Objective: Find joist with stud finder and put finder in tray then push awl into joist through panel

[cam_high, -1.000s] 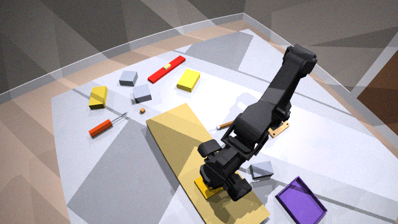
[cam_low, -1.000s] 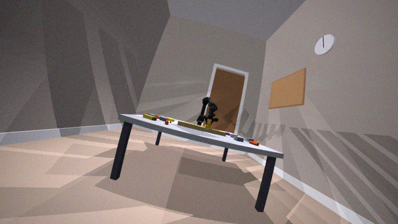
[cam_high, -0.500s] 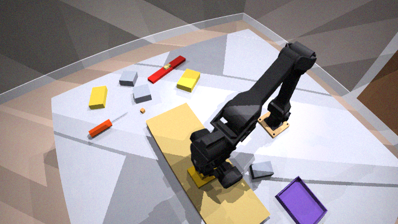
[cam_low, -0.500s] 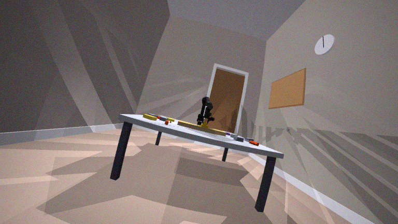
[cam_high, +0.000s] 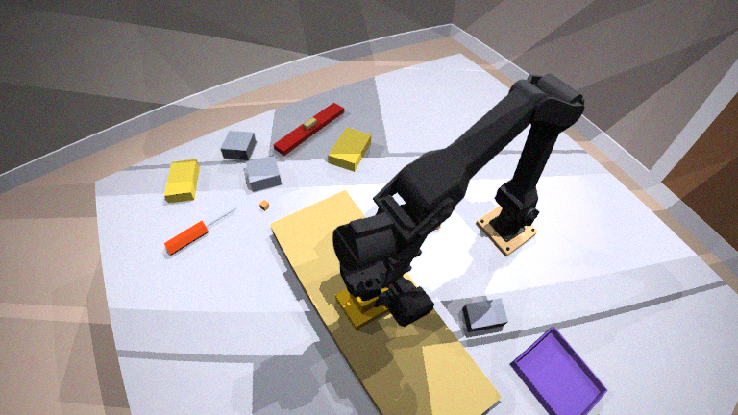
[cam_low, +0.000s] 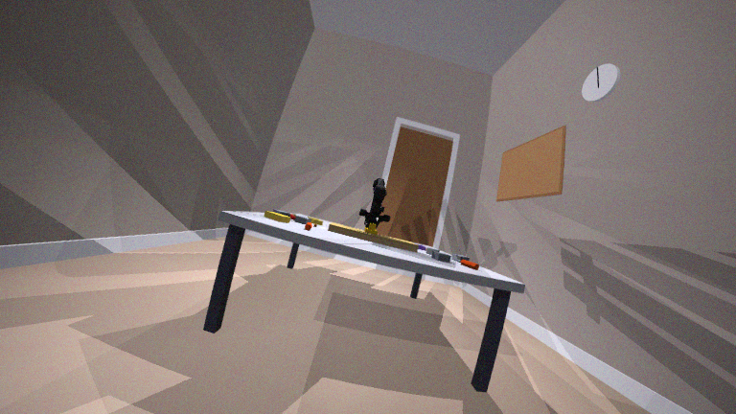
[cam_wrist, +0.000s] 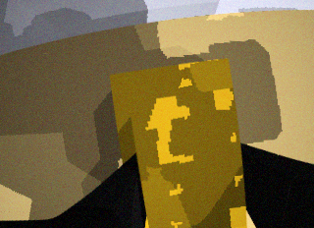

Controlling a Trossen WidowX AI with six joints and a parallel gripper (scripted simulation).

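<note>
The purple tray is 310 mm to the left of my gripper tip, 230 mm behind it and 50 mm below it. Also, from my gripper tip: awl 160 mm behind, 100 mm to the right, 60 mm below; then yellow stud finder 30 mm behind, 20 mm above; then grey block 180 mm behind, 130 mm to the left, 50 mm below.
</note>
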